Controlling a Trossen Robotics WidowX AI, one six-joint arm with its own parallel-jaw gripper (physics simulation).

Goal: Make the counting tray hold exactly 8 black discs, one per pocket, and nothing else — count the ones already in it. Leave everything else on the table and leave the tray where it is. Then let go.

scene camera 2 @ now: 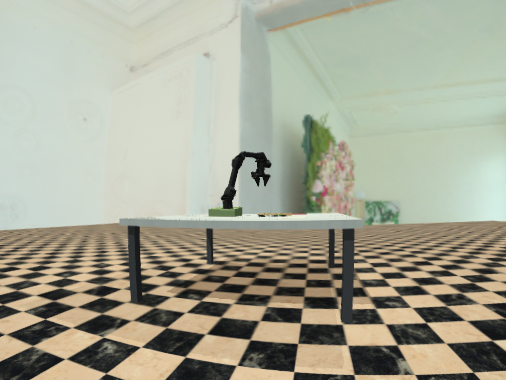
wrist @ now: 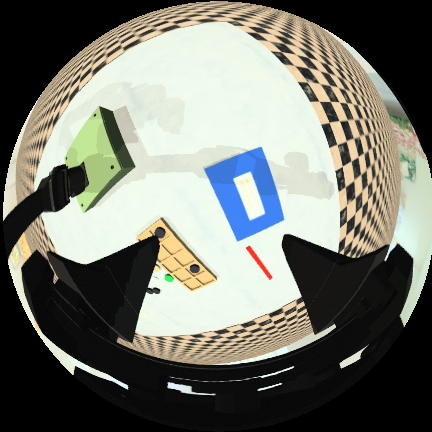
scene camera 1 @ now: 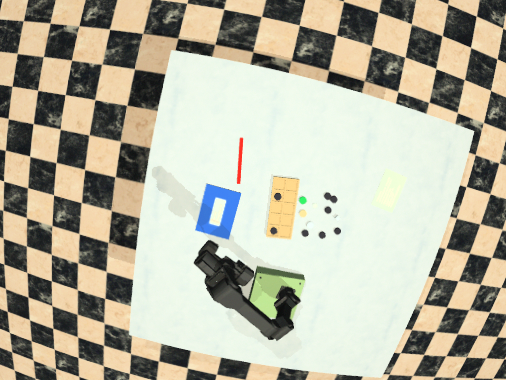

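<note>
The tan counting tray (scene camera 1: 287, 200) (wrist: 172, 250) has two columns of pockets. Two black discs sit in it, both in the column on the blue rectangle's side: one (scene camera 1: 273, 230) (wrist: 160, 232) in the end pocket toward the robot base, the other (scene camera 1: 277, 196) (wrist: 194, 269) nearer the far end. Several loose black discs lie on the table, among them one (scene camera 1: 305, 233), another (scene camera 1: 322, 235), another (scene camera 1: 337, 230), another (scene camera 1: 328, 210) and a close pair (scene camera 1: 330, 197) (wrist: 153, 290). My gripper (scene camera 2: 262, 185) (wrist: 221, 241) is open and empty, high above the table, off the tray's blue-rectangle side.
A green disc (scene camera 1: 302, 200) (wrist: 169, 278), a tan disc (scene camera 1: 302, 213) and small pale pieces lie beside the tray. A blue rectangle (scene camera 1: 232, 200) (wrist: 220, 180) with a cream centre, a red stick (scene camera 1: 240, 160) (wrist: 259, 262), a pale yellow rectangle (scene camera 1: 390, 191) and the green base (scene camera 1: 267, 290) (scene camera 2: 225, 212) are also there.
</note>
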